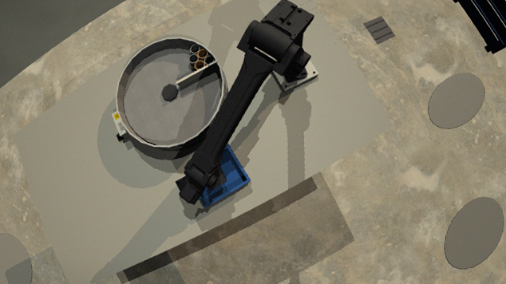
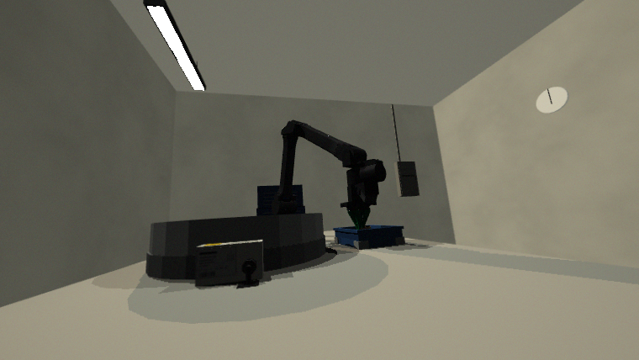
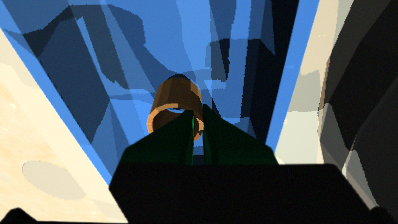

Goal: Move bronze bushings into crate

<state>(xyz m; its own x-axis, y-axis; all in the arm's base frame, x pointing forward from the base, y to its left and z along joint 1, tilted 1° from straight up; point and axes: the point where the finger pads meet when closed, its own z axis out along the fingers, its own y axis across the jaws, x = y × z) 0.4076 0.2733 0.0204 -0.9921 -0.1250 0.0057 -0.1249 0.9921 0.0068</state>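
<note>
Now: the blue crate 20 mm to the left of my hand and 20 mm below it. Also, from my hand: turntable (340 mm to the right, 60 mm ahead, 10 mm above).
</note>
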